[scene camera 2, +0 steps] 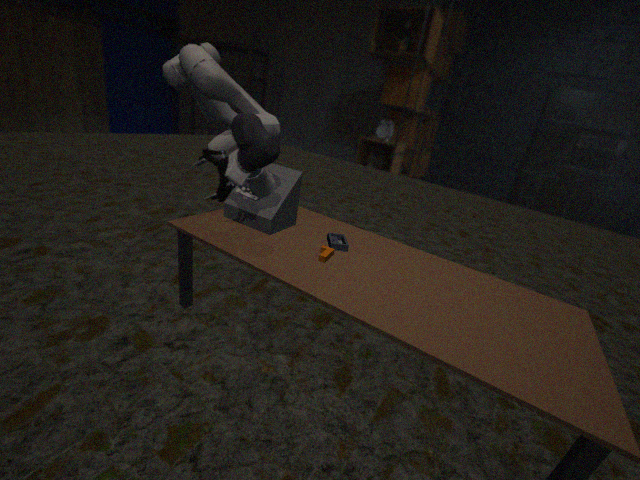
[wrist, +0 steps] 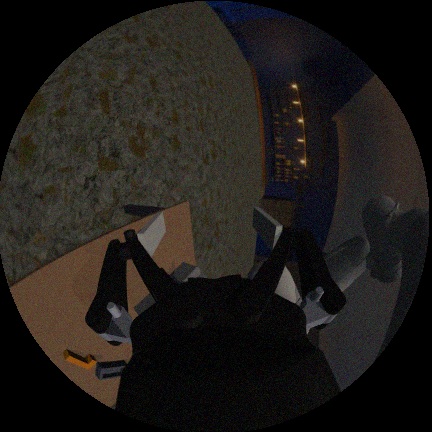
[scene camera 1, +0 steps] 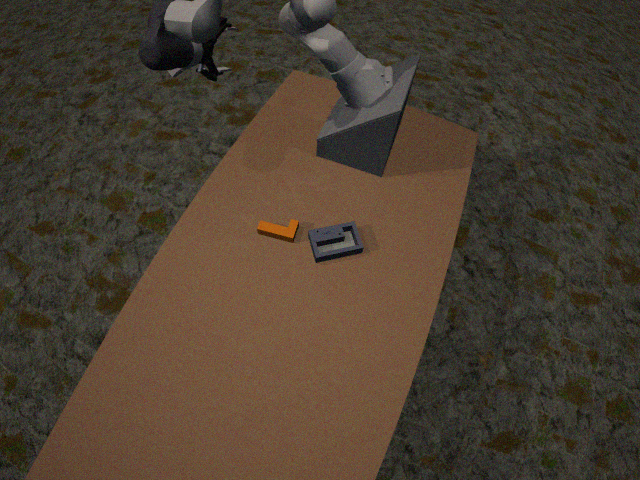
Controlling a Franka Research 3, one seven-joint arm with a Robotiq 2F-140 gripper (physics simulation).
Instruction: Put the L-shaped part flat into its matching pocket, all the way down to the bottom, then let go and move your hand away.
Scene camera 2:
my gripper
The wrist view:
my gripper
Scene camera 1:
my gripper
grey pocket block
